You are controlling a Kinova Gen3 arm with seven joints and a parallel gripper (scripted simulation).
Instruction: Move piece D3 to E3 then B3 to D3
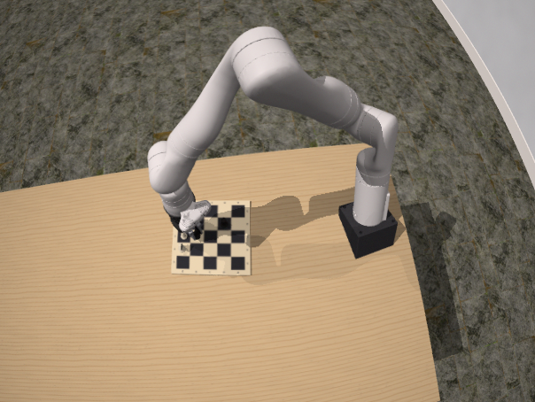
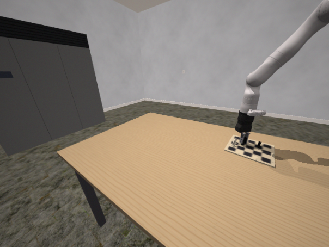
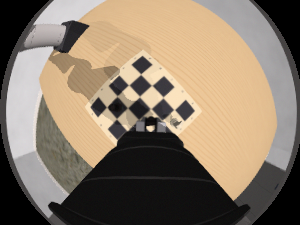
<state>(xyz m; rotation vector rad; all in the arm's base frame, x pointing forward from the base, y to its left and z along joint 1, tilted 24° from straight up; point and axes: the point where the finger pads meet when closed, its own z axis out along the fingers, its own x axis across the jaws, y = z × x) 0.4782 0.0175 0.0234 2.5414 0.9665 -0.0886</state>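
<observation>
Now: hand 4 cm past the chessboard and 4 cm above it. From my hand the other things lie so: light piece: 4 cm ahead, 4 cm to the left, 2 cm below.
</observation>
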